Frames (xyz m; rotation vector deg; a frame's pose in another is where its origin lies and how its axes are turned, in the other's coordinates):
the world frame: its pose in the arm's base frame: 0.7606 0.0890 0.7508 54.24 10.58 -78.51
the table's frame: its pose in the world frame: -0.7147 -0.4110 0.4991 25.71 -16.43 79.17
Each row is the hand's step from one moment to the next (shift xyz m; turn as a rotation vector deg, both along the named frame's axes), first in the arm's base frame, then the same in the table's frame.
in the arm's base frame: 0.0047 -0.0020 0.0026 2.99 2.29 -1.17
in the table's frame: 0.0055 -0.0002 -0.0016 0.06 -0.01 -3.94
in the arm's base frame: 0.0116 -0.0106 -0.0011 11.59 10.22 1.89
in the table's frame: 0.0121 -0.0097 -0.0028 3.28 5.66 -14.12
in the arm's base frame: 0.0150 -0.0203 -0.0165 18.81 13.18 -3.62
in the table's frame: 0.0102 -0.0281 -0.0043 3.16 2.01 -22.95
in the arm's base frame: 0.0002 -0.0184 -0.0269 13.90 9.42 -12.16
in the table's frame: -0.0062 -0.0319 0.0025 -3.03 -5.87 -19.65
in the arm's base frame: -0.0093 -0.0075 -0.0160 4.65 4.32 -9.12
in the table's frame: -0.0114 -0.0150 0.0065 -4.55 -5.03 -8.80
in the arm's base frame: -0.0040 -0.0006 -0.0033 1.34 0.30 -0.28
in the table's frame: -0.0042 -0.0021 0.0023 0.54 -0.28 -1.27
